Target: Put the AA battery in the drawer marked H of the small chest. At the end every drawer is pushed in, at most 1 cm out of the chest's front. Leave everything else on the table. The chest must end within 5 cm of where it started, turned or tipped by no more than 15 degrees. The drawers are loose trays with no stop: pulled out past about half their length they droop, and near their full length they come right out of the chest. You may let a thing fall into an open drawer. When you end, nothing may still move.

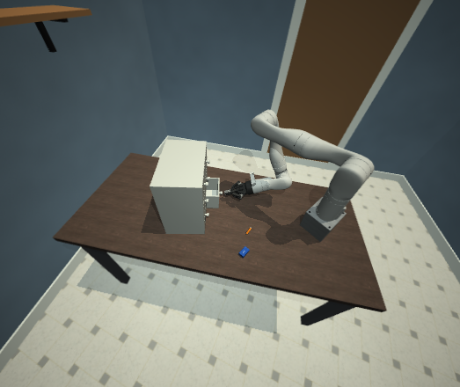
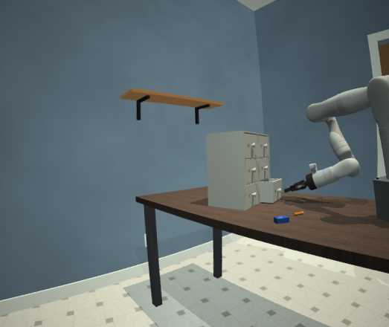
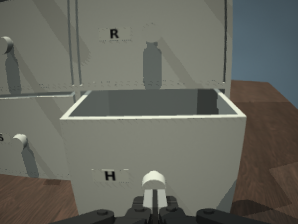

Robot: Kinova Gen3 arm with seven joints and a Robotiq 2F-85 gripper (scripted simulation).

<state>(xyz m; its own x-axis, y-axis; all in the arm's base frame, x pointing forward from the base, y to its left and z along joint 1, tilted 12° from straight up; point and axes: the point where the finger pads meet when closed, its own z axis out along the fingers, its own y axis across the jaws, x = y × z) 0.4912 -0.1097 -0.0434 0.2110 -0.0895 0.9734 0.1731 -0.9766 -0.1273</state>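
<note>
Now: hand 130 mm short of the drawer marked H, 20 mm to the right of it and 30 mm above it. The rest, counted from my hand: blue block 130 mm behind, 300 mm to the left, 50 mm below; then orange AA battery 140 mm behind, 190 mm to the left, 60 mm below.
</note>
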